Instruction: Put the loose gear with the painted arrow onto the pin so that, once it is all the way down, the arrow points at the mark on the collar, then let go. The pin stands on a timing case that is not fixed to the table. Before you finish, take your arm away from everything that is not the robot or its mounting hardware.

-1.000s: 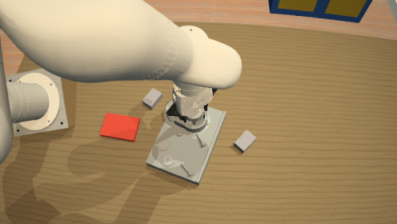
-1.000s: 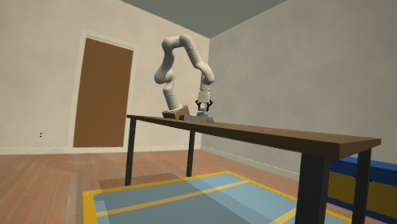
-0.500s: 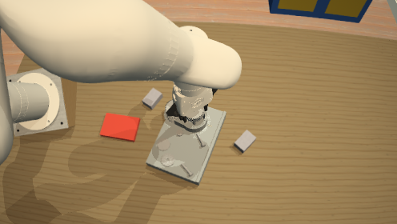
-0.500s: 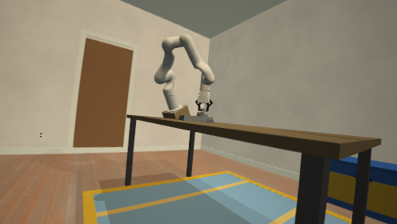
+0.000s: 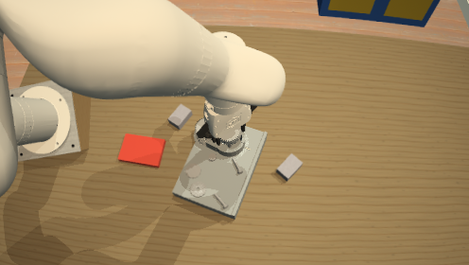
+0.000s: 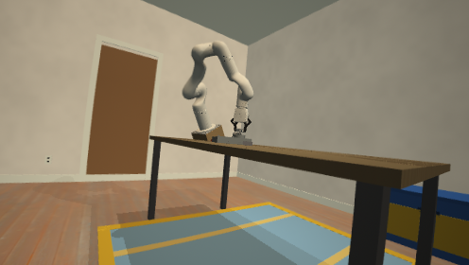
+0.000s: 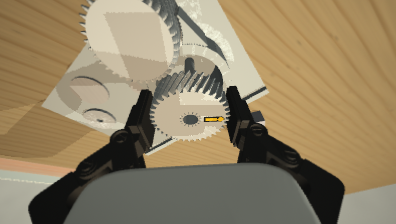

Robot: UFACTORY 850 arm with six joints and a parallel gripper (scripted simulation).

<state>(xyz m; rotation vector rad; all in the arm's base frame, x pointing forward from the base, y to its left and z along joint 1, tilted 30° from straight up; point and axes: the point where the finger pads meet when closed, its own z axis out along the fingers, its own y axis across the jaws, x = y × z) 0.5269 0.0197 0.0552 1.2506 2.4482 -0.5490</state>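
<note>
The pale toothed gear lies right at my hand. Round my hand: flat red block: 25 cm behind, 2 cm to the right, 10 cm below.
</note>
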